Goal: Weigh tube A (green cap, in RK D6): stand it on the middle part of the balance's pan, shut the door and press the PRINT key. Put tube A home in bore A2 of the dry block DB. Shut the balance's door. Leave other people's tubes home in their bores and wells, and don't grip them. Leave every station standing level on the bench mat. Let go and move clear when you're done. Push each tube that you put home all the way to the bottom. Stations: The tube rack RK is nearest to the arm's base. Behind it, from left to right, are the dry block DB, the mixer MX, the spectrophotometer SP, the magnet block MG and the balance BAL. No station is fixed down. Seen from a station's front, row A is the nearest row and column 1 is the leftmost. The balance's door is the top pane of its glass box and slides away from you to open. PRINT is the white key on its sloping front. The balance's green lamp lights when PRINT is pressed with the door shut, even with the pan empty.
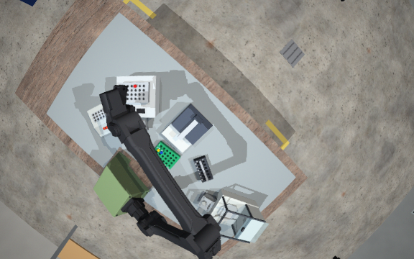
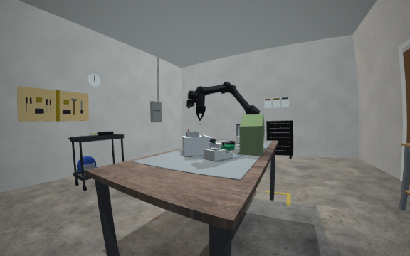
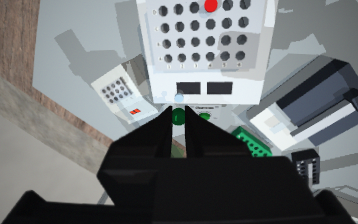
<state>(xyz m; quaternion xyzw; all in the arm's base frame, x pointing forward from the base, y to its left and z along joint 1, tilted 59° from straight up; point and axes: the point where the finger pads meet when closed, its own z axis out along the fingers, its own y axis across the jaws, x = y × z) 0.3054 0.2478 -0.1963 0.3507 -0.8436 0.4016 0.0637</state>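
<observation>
Now: the dry block DB 19 cm behind my hand, 8 cm to the left of it and 23 cm below it. From my hand the other things lie so: red-capped tube: 8 cm ahead, 4 cm to the left, 10 cm below; then green-capped tube: 2 cm below; then green tube rack RK: 9 cm behind, 28 cm to the right, 24 cm below.
</observation>
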